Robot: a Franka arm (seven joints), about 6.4 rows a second.
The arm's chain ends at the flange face. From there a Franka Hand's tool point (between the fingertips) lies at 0.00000 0.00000 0.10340 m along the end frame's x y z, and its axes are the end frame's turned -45 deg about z.
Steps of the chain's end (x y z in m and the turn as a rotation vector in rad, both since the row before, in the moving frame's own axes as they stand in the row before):
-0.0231, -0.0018, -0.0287, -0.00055, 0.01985, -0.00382
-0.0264, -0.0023, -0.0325, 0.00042, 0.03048, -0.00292
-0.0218, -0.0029, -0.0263, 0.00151, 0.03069, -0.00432
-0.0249, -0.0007, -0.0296, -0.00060, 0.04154, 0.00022
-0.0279, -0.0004, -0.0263, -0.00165, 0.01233, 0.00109
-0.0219, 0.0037, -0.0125, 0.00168, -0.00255, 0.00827
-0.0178, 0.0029, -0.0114, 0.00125, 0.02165, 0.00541
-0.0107, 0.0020, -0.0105, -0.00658, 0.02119, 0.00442
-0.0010, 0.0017, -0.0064, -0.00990, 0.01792, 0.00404
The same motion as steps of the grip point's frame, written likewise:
-0.0136, -0.0161, -0.0287, -0.01442, 0.01365, -0.00382
-0.0148, -0.0181, -0.0325, -0.02126, 0.02185, -0.00292
-0.0110, -0.0153, -0.0263, -0.02063, 0.02277, -0.00432
-0.0141, -0.0150, -0.0297, -0.02980, 0.02895, 0.00022
-0.0187, -0.0190, -0.0263, -0.00989, 0.00755, 0.00109
-0.0182, -0.0132, -0.0125, 0.00299, -0.00062, 0.00827
-0.0130, -0.0090, -0.0114, -0.01442, 0.01619, 0.00541
-0.0079, -0.0041, -0.0105, -0.01964, 0.01033, 0.00442
-0.0013, 0.0025, -0.0064, -0.01967, 0.00567, 0.00404

